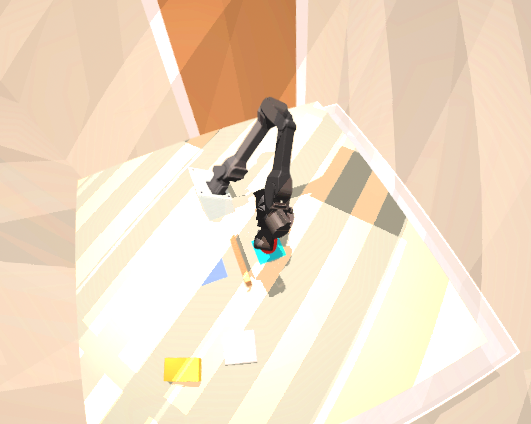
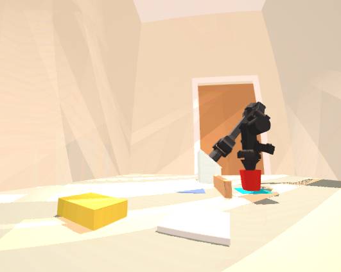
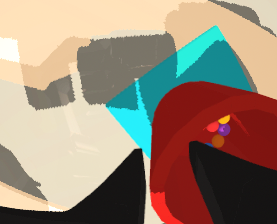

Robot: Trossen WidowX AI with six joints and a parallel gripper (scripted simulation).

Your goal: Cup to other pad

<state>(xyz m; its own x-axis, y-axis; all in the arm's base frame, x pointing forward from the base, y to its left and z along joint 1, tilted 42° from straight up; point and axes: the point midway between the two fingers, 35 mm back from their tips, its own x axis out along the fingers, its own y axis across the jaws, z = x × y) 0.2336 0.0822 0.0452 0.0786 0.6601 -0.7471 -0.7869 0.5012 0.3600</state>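
Right now my gripper tip is 20 mm to the left of the red cup and 20 mm short of it. Also, from my gripper tip: wooden block 130 mm to the right, 30 mm below, 10 mm ahead; flat white slab 280 mm ahead, 260 mm to the right, 40 mm below; cyan pad 50 mm below, 20 mm to the right, 20 mm ahead.
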